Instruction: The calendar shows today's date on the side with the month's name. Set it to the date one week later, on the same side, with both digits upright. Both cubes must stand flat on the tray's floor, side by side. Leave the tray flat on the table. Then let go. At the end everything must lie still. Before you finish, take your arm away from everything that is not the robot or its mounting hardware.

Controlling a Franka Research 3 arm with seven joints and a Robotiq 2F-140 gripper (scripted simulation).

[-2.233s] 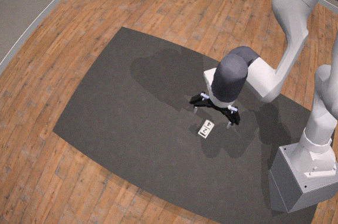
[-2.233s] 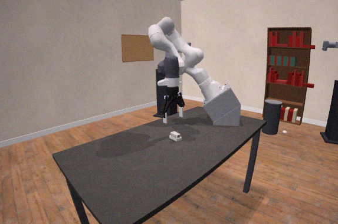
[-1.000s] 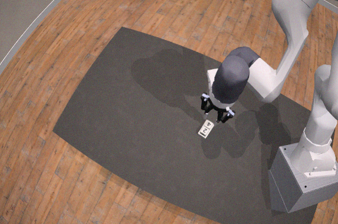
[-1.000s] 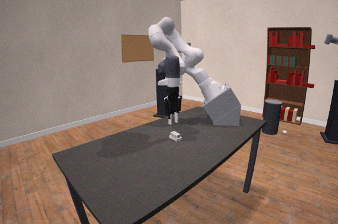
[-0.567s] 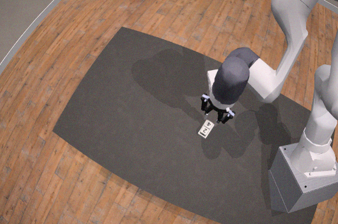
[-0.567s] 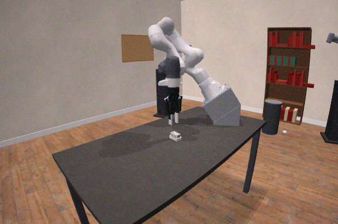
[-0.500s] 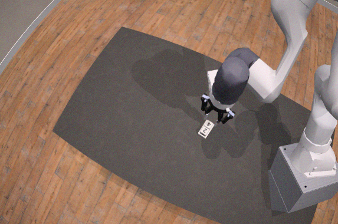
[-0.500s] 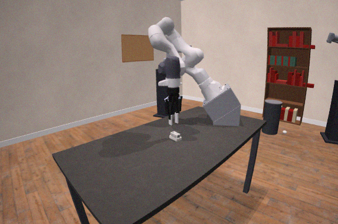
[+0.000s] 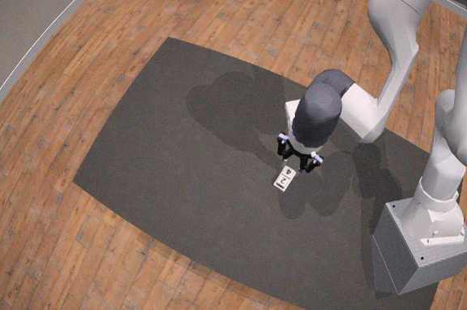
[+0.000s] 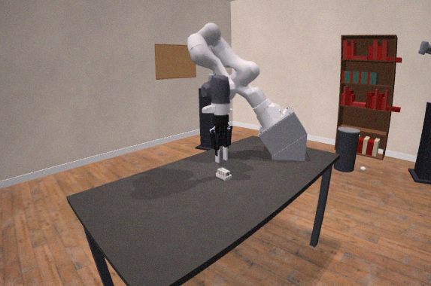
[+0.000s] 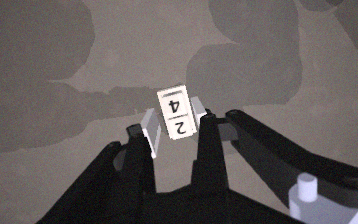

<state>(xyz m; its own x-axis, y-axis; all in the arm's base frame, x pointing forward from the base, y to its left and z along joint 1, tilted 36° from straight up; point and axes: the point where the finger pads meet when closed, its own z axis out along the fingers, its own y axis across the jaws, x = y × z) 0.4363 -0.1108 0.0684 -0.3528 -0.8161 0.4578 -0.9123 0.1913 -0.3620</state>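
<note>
The white cube lies 90 mm below my hand. Round my hand: white tray 10 mm ahead, 20 mm to the left, 110 mm below.
</note>
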